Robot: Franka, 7 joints.
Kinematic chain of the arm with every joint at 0, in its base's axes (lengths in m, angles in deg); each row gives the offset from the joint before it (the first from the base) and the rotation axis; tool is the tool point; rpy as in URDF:
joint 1: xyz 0 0 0.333 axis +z
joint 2: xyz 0 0 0 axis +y
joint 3: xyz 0 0 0.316 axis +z
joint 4: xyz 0.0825 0 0 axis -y
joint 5: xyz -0.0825 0 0.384 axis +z
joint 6: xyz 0 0 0 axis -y
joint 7: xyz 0.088 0 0 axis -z
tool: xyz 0 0 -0.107 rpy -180 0 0
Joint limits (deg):
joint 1: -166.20..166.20
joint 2: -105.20..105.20
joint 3: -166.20..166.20
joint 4: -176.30..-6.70
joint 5: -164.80..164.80
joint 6: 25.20..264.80
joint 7: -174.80..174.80
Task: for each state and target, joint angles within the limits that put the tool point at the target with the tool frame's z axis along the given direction. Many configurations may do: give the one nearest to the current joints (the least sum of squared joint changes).
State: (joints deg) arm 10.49 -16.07 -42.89 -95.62 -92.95 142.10 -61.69
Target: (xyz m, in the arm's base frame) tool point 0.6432 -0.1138 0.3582 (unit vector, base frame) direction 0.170 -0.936 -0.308
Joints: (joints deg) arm 19.66 24.68 -28.20 -103.94 -74.56 120.21 -61.69
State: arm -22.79 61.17 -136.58 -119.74 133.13 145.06 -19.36
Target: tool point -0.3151 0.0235 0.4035 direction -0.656 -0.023 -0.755
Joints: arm -45.45 62.45 -131.17 -168.07 81.80 137.60 -19.36
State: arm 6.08 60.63 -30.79 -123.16 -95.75 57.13 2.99
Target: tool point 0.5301 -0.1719 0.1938 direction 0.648 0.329 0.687
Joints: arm 42.44 78.27 -58.13 -124.89 -137.86 55.52 2.99
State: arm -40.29 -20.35 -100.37 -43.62 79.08 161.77 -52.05
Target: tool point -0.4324 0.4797 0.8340 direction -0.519 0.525 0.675
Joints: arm -55.30 -46.07 -85.71 -6.95 100.32 181.62 -52.05
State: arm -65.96 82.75 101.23 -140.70 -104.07 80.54 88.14
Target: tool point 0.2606 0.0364 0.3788 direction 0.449 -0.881 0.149
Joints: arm -102.11 54.70 140.20 -176.30 -106.10 45.50 88.14
